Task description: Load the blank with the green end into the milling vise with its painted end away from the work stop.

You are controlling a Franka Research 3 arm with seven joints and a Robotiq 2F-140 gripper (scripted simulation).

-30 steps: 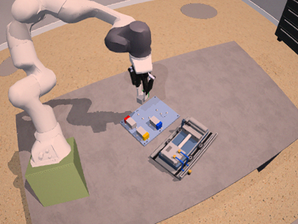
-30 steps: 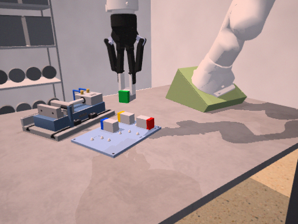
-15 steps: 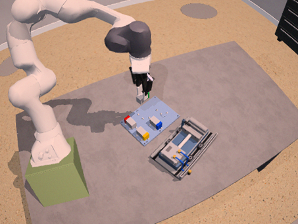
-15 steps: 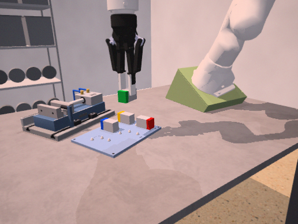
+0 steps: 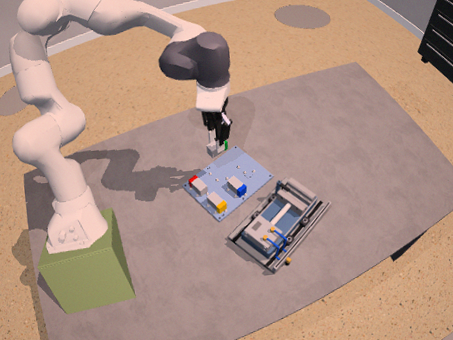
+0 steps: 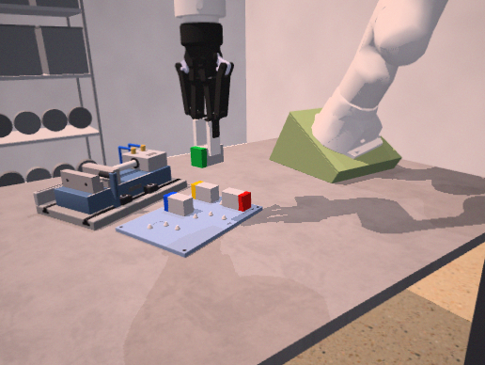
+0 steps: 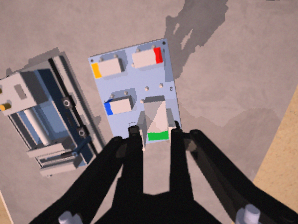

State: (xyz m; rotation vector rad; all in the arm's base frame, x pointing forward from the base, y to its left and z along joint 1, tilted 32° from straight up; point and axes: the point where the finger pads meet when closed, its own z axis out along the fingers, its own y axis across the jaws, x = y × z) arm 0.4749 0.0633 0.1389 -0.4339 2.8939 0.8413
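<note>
Now: hand 40 mm above the green-ended blank. Also, from my hand: red-ended blank 80 mm behind, 40 mm to the right, 160 mm below; blue-ended blank 30 mm ahead, 80 mm to the right, 160 mm below; light blue infeed plate 20 mm ahead, 40 mm to the right, 180 mm below.
</note>
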